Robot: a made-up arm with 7 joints.
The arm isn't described. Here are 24 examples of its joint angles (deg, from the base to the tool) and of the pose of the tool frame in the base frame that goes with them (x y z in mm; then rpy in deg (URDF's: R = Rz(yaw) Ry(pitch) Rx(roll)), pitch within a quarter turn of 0, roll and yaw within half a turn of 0).
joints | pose
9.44 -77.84 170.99 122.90 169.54 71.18 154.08 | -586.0 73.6 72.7 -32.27 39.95 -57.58
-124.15 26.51 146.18 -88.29 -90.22 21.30 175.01 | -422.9 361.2 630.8 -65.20 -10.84 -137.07
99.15 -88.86 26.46 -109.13 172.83 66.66 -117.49 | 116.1 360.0 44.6 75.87 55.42 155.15
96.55 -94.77 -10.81 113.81 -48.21 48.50 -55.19 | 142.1 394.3 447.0 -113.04 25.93 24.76
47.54 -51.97 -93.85 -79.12 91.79 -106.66 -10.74 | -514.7 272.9 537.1 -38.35 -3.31 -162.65
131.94 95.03 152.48 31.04 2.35 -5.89 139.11 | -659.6 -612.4 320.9 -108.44 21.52 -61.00
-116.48 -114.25 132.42 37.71 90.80 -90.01 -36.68 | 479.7 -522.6 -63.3 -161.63 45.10 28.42
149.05 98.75 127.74 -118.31 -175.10 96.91 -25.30 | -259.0 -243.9 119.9 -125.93 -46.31 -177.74
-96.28 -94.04 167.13 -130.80 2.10 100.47 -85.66 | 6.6 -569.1 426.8 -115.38 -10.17 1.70
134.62 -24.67 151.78 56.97 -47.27 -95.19 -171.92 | 346.7 311.4 871.0 119.48 6.41 -119.46
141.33 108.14 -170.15 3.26 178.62 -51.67 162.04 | -665.4 -554.4 85.9 169.22 -53.07 60.71
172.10 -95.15 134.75 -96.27 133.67 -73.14 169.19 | 666.9 -25.4 429.5 -139.40 25.33 89.92
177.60 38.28 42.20 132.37 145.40 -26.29 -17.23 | -336.3 129.6 377.7 -9.96 -4.69 96.78
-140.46 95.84 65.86 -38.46 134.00 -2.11 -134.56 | -779.1 408.3 252.1 98.73 23.25 88.35
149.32 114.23 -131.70 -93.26 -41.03 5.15 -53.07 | -499.3 22.6 -207.0 -31.77 -47.90 143.22
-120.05 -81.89 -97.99 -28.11 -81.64 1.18 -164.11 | 591.3 -669.0 400.6 -115.56 -66.92 82.06
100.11 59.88 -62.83 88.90 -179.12 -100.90 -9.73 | 73.3 -456.6 378.8 56.78 36.78 -21.37
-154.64 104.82 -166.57 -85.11 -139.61 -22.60 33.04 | -465.1 272.7 -251.3 6.28 3.54 51.24
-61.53 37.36 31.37 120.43 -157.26 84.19 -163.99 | 359.0 418.5 544.7 104.92 45.46 -15.33
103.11 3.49 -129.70 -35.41 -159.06 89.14 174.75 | -245.5 -107.8 915.4 -19.12 -55.06 -157.54
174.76 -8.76 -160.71 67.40 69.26 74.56 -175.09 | 303.7 -170.6 837.0 -76.96 -13.69 3.57
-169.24 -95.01 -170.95 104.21 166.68 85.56 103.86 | 601.1 -184.8 -56.4 -66.90 26.00 72.67
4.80 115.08 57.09 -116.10 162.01 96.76 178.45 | 388.4 28.5 187.2 114.48 -40.66 108.21
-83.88 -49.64 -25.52 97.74 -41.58 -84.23 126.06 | -32.2 -319.9 861.4 -161.63 29.87 1.39
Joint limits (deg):
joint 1: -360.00..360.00
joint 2: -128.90..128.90
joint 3: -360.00..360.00
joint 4: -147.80..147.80
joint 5: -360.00..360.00
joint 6: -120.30..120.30
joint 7: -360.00..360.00
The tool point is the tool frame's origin. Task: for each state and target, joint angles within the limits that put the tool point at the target. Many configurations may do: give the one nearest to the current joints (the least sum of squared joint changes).
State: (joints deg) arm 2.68 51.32 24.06 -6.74 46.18 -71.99 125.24
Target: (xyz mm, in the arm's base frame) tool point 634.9 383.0 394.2
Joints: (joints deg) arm -19.19 84.78 34.50 -22.52 48.53 -92.76 125.24
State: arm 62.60 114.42 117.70 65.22 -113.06 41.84 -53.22
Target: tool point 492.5 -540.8 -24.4
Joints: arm 23.94 117.67 120.87 70.01 -111.86 47.01 -53.22
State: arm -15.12 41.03 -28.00 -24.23 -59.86 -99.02 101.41
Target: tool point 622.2 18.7 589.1
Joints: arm -19.87 63.91 -33.78 -31.79 -59.16 -111.95 101.41
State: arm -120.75 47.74 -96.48 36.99 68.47 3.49 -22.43
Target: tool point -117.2 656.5 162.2
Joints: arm -75.45 79.58 -67.87 84.77 63.25 25.32 -22.43
